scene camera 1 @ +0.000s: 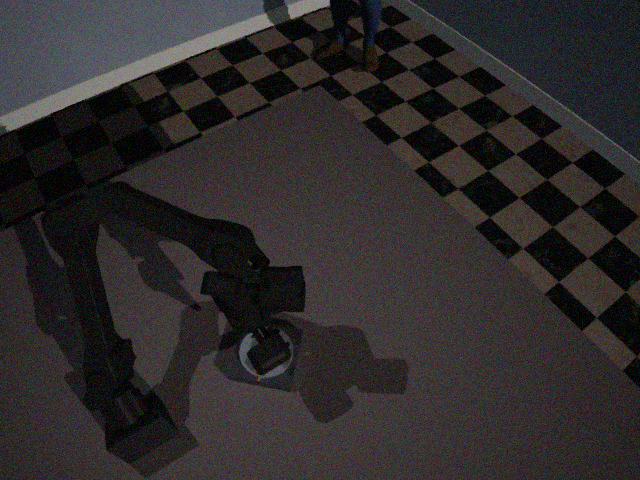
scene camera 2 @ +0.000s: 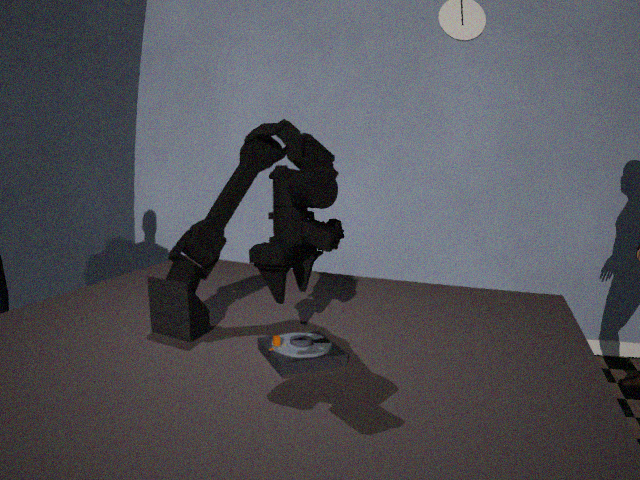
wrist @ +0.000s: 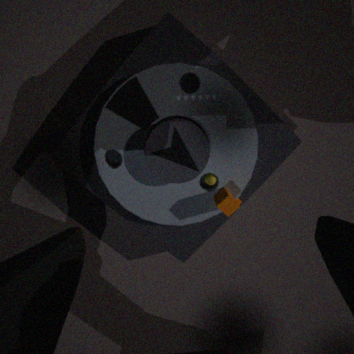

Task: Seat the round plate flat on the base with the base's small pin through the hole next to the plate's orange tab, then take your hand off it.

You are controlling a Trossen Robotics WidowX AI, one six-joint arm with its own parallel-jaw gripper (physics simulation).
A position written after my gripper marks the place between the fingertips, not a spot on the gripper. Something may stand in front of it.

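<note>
Scene camera 1 shows me my gripper (scene camera 1: 255, 340). In scene camera 2 there's my gripper (scene camera 2: 291, 297) again, together with a round grey plate (scene camera 2: 321, 345). The wrist view has that round grey plate (wrist: 139, 102) too, along with my gripper (wrist: 202, 234), a dark square base (wrist: 169, 41) and a round hub (wrist: 176, 150).
</note>
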